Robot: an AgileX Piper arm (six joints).
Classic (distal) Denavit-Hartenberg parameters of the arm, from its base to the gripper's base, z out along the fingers. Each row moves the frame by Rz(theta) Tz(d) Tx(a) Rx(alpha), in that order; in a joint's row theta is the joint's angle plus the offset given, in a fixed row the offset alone. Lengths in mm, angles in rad.
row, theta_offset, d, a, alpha
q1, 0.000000, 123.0, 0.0, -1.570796
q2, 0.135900, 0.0, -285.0, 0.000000
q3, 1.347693, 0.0, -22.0, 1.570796
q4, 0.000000, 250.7, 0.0, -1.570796
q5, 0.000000, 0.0, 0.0, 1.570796
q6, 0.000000, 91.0, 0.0, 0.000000
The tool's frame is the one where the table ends.
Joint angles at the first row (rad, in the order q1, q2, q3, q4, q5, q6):
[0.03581 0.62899 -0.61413 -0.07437 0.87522 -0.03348]
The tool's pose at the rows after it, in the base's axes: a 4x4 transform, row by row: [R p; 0 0 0 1], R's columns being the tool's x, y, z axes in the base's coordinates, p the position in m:
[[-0.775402 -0.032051 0.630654 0.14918], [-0.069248 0.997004 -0.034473 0.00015], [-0.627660 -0.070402 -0.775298 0.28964], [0 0 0 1]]
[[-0.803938 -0.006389 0.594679 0.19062], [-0.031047 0.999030 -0.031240 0.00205], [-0.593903 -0.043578 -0.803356 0.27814], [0 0 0 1]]
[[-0.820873 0.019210 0.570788 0.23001], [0.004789 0.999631 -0.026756 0.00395], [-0.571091 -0.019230 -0.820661 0.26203], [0 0 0 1]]
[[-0.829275 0.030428 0.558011 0.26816], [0.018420 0.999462 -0.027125 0.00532], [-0.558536 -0.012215 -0.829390 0.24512], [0 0 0 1]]
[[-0.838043 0.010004 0.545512 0.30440], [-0.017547 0.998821 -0.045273 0.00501], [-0.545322 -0.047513 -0.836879 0.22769], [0 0 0 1]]
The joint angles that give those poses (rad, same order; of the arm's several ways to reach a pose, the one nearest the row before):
[0.03579 0.83962 -0.66971 -0.07896 0.80804 0.01308]
[0.03583 1.02783 -0.71972 -0.08015 0.71546 0.05832]
[0.03584 1.20378 -0.77310 -0.08106 0.62225 0.10016]
[0.03581 1.36922 -0.84239 -0.09143 0.54188 0.12656]
[0.03582 1.52383 -0.92732 -0.13824 0.48944 0.13468]

